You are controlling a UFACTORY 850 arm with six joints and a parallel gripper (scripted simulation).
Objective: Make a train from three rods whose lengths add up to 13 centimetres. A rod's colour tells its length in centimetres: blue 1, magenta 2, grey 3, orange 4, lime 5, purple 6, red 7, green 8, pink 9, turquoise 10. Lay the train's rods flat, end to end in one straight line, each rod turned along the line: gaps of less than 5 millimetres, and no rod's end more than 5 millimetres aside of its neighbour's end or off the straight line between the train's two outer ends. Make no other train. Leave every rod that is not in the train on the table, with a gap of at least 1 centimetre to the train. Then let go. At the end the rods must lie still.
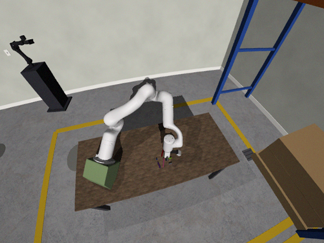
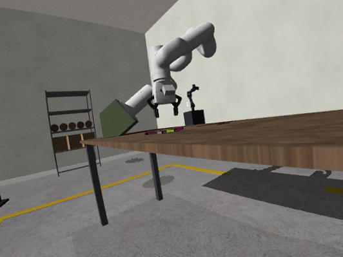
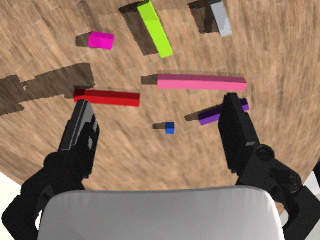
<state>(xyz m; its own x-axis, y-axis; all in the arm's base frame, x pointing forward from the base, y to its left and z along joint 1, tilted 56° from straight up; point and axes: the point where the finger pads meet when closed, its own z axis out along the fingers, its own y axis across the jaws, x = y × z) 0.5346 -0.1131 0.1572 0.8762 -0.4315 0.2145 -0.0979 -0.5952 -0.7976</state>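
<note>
My hand is 100 mm past the blue rod and 70 mm above it. Round my hand: lime rod (30 mm ahead, 70 mm below); then magenta rod (30 mm ahead, 40 mm to the left, 70 mm below); then pink rod (30 mm behind, 40 mm to the right, 70 mm below).
</note>
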